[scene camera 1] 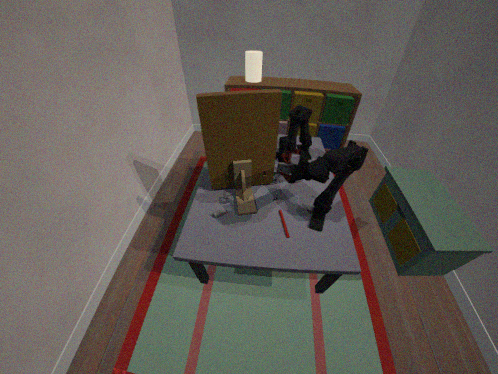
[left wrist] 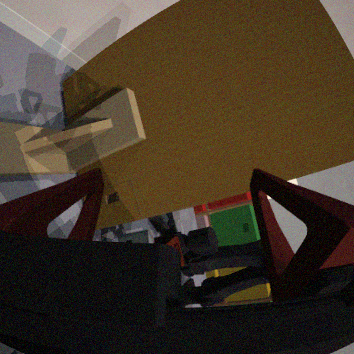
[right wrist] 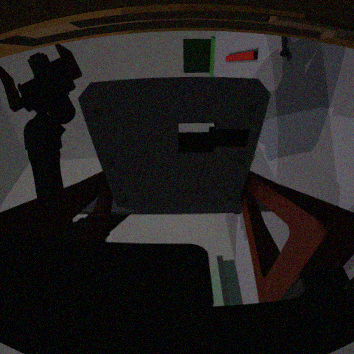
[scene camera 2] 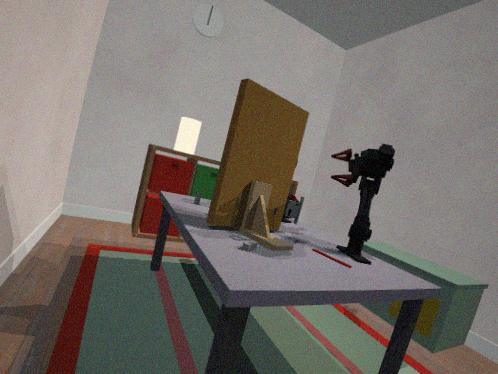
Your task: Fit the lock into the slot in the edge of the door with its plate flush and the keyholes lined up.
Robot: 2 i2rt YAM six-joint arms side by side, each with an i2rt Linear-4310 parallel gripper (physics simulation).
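Places are measured from the left arm's base along level axes (x ahead, y right, z down), in metres.
Pixels of known places: left gripper, fingertip midpoint: [scene camera 1: 282, 161] [left wrist: 176, 176] [right wrist: 24, 51] [scene camera 2: 331, 166]; right gripper, fingertip midpoint: [scene camera 1: 287, 169] [right wrist: 176, 177] [scene camera 2: 295, 209]; left arm's base, link origin: [scene camera 1: 318, 216] [scene camera 2: 352, 255]; right arm's base, link origin: [left wrist: 182, 295].
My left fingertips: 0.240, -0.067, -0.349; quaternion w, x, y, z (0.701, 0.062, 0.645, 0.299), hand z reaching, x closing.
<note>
Ahead of a thing's pixels: the offset from my left fingertips to its top centre, as dx, dy, dz. "pt": to the spot under its first point. Level surfaces: height alone.
The brown door @[+0.254, +0.112, -0.231] [scene camera 1: 240, 130] [scene camera 2: 267, 150] [left wrist: 215, 110] stands upright on the table @[dz +0.349] [scene camera 1: 250, 247] [scene camera 2: 280, 275], with a small dark keyhole low near one edge. In the right wrist view its edge @[pt +0.083, +0.198, +0.228] [right wrist: 175, 33] crosses the top, with a dark recess along it. My right gripper [right wrist: 176, 177] is shut on the grey lock @[+0.032, +0.233, +0.156] [right wrist: 140, 110] [scene camera 2: 294, 210] [left wrist: 139, 236]. The lock is beside the door's keyhole edge; a gap shows between them in the right wrist view. My left gripper [scene camera 2: 334, 167] [left wrist: 176, 176] is open and empty, raised beside the door.
A wooden bracket @[pt +0.153, -0.045, +0.331] [scene camera 1: 246, 206] [scene camera 2: 275, 243] stands against the door's face. A red rod @[-0.072, -0.058, +0.343] [scene camera 1: 284, 223] [scene camera 2: 332, 258] and a small grey block @[+0.269, -0.146, +0.327] [scene camera 1: 219, 213] [scene camera 2: 248, 246] lie on the table. A small upright grey piece @[+0.493, +0.474, +0.273] [scene camera 2: 198, 198] stands near the far table edge.
</note>
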